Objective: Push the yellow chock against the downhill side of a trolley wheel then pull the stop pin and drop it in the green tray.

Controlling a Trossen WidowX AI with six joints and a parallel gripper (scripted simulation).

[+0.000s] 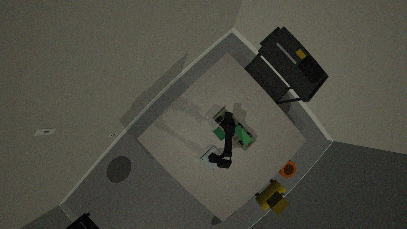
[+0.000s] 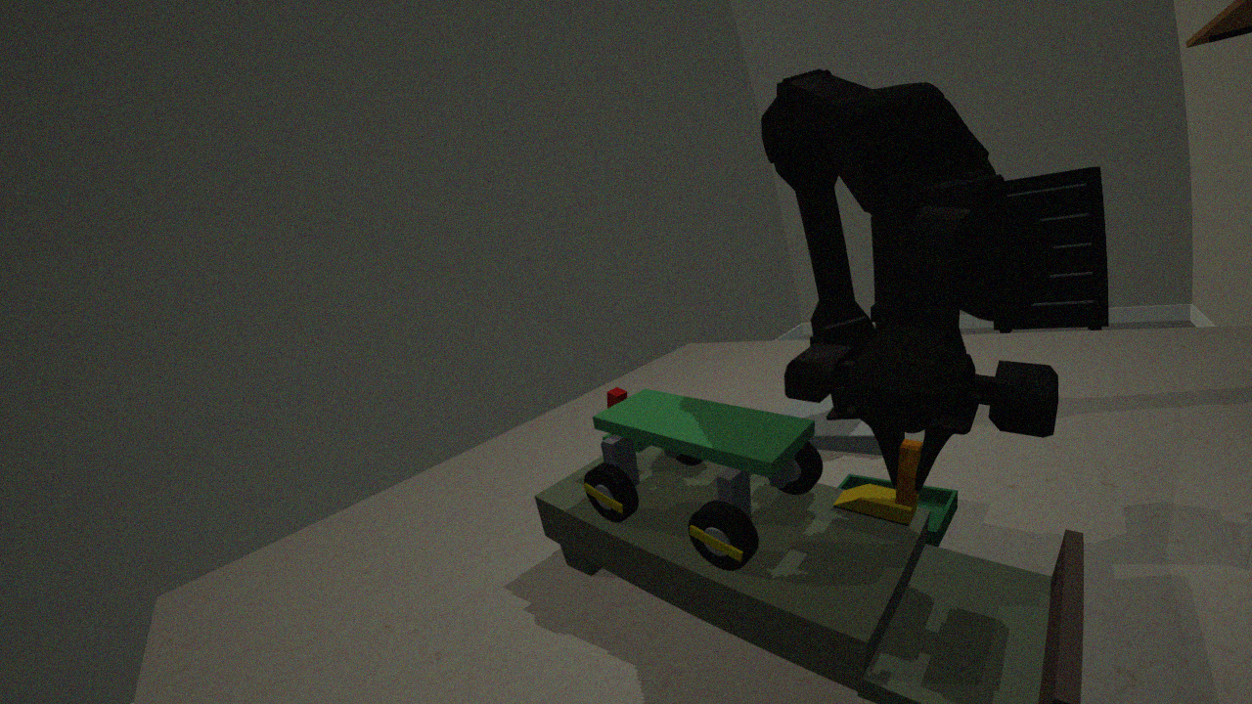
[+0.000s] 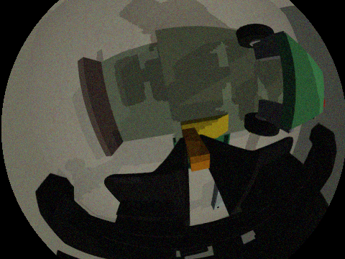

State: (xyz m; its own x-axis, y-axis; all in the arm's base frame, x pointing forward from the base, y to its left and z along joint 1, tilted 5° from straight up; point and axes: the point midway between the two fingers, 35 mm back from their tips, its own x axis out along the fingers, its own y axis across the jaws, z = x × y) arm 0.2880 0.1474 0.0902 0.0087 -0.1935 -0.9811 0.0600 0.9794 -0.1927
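My gripper tip is 20 mm short of the red-headed stop pin, 270 mm to the left of it and 50 mm below it. Round my gripper tip: yellow chock 20 mm to the right, 10 mm below; then brown stop board 60 mm ahead, 110 mm to the left, 60 mm below; then green tray 80 mm behind, 40 mm to the right, 90 mm below.
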